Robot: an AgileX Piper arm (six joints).
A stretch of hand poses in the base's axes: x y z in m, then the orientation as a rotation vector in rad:
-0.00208 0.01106 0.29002 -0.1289 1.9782 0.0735
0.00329 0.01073 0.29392 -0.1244 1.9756 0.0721
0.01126 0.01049 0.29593 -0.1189 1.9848 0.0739
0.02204 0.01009 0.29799 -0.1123 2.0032 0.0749
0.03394 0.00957 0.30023 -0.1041 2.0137 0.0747
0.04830 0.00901 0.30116 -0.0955 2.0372 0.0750
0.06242 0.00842 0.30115 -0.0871 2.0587 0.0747
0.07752 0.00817 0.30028 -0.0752 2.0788 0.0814
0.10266 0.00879 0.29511 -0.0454 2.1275 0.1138
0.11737 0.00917 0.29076 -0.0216 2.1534 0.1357
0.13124 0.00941 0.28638 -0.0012 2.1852 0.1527
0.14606 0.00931 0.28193 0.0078 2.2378 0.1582
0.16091 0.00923 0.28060 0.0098 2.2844 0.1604
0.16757 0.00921 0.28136 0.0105 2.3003 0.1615
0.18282 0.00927 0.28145 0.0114 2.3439 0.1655
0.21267 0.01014 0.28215 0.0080 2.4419 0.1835
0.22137 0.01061 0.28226 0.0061 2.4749 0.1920
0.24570 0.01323 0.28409 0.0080 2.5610 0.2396
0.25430 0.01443 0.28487 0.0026 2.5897 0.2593
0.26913 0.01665 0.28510 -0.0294 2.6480 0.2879
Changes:
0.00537 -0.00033 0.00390 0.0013 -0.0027 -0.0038
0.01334 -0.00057 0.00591 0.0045 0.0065 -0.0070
0.02412 -0.00097 0.00797 0.0071 0.0249 -0.0117
0.03602 -0.00149 0.01021 0.0101 0.0353 -0.0178
0.05038 -0.00205 0.01114 0.0128 0.0588 -0.0241
0.06450 -0.00264 0.01113 0.0150 0.0802 -0.0306
0.07960 -0.00289 0.01026 0.0238 0.1008 -0.0361
0.10474 -0.00227 0.00509 0.0561 0.1519 -0.0429
0.11945 -0.00189 0.00074 0.0798 0.1799 -0.0497
0.13332 -0.00165 -0.00364 0.0980 0.2134 -0.0564
0.14814 -0.00175 -0.00809 0.1013 0.2665 -0.0606
0.16299 -0.00183 -0.00942 0.0998 0.3132 -0.0614
0.16965 -0.00185 -0.00866 0.0995 0.3292 -0.0616
0.18490 -0.00179 -0.00857 0.0989 0.3730 -0.0608
0.21475 -0.00092 -0.00787 0.1008 0.4720 -0.0516
0.22345 -0.00045 -0.00776 0.1026 0.5056 -0.0470
0.24778 0.00217 -0.00593 0.1257 0.5958 -0.0290
0.25638 0.00337 -0.00515 0.1331 0.6262 -0.0177
0.27121 0.00559 -0.00492 0.1321 0.6865 0.0133

